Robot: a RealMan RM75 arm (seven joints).
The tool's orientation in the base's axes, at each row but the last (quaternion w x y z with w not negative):
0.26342, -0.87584, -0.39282, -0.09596
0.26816, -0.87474, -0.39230, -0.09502
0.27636, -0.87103, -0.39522, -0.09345
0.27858, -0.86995, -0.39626, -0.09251
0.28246, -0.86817, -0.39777, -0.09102
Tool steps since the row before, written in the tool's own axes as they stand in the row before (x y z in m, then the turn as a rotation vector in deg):
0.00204, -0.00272, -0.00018, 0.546, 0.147, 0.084
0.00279, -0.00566, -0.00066, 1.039, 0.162, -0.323
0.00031, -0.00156, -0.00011, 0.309, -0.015, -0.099
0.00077, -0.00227, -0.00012, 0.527, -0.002, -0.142
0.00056, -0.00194, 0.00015, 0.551, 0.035, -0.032
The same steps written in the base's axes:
-0.00063, 0.00271, 0.00197, 0.473, 0.312, 0.077
-0.00226, 0.00452, 0.00384, 0.834, 0.396, 0.598
-0.00094, 0.00097, 0.00085, 0.201, 0.150, 0.206
-0.00116, 0.00163, 0.00133, 0.359, 0.258, 0.320
-0.00108, 0.00146, 0.00090, 0.396, 0.316, 0.223

